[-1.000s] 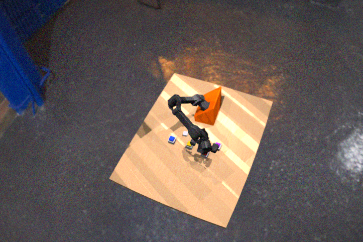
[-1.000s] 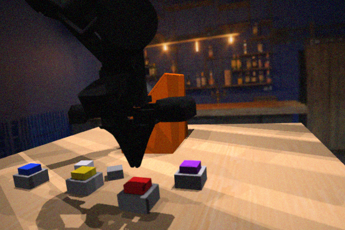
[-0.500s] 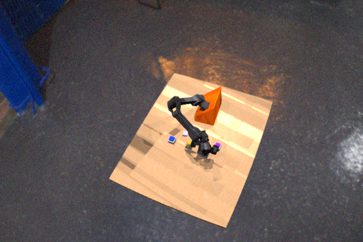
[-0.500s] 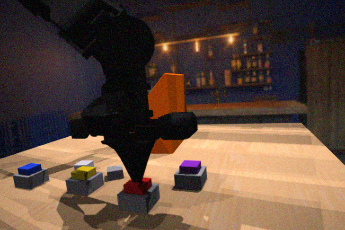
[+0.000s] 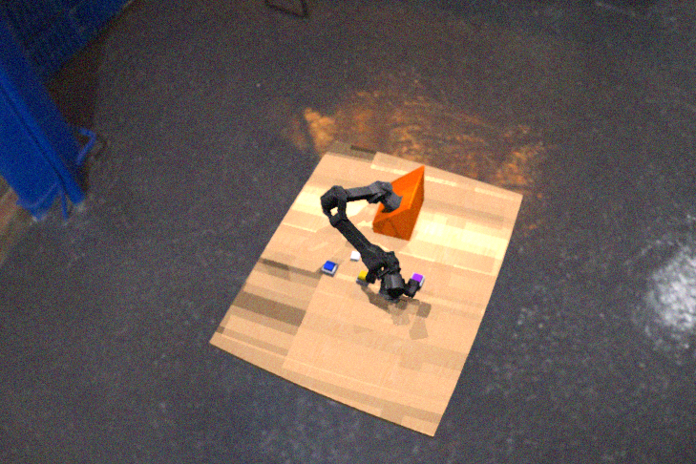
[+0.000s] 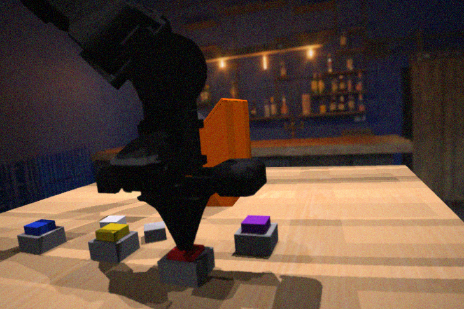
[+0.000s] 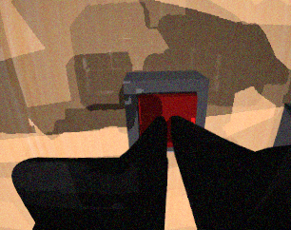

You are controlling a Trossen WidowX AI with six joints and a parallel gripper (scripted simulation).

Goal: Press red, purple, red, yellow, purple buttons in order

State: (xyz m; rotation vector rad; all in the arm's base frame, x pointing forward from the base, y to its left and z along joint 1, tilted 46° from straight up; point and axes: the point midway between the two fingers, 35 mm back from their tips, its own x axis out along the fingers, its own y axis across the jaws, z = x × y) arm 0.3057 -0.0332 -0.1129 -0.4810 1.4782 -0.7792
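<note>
My gripper tip is 10 mm above the red button. The rest, counted from my gripper tip: small grey block (100 mm behind, 90 mm to the right, 20 mm below); purple button (80 mm behind, 70 mm to the left); yellow button (120 mm to the right, 50 mm behind).
</note>
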